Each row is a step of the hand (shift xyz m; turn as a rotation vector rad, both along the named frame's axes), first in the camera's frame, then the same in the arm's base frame.
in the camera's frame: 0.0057 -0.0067 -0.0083 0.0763 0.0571 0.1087
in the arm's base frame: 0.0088 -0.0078 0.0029 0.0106 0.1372 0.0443
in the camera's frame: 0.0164 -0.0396 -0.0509 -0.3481 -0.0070 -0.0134
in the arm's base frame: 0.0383 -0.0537 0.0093 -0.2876 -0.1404 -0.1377
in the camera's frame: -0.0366 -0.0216 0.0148 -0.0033 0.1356 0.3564
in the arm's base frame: -0.0402 -0.0177 0.0098 -0.1828 0.3236 0.0853
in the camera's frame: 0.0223 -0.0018 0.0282 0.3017 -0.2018 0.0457
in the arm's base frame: 0.0038 0.0256 0.0250 0.2176 0.0082 0.2940
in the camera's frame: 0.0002 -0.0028 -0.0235 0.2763 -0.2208 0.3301
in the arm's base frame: 0.0124 -0.0173 -0.0103 0.0441 0.1748 0.4489
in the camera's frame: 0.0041 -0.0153 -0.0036 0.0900 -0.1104 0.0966
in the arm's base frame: 0.0044 -0.0109 0.0112 0.0176 0.0245 0.1694
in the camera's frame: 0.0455 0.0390 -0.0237 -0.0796 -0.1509 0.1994
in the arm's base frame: 0.0536 0.0264 -0.0242 -0.1829 0.0043 0.1881
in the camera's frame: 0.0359 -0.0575 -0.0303 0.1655 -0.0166 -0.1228
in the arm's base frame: 0.0426 -0.0446 0.0413 0.2039 -0.0319 0.0121
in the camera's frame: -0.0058 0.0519 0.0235 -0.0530 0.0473 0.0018
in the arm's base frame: -0.0140 0.0474 -0.0289 -0.0427 0.0128 -0.0554
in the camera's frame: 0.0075 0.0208 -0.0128 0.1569 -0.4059 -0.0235
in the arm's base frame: 0.0145 0.0079 -0.0195 0.1185 -0.2240 0.3545
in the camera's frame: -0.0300 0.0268 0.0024 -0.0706 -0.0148 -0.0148
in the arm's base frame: -0.0249 0.0082 -0.0306 -0.0528 -0.0452 -0.0243
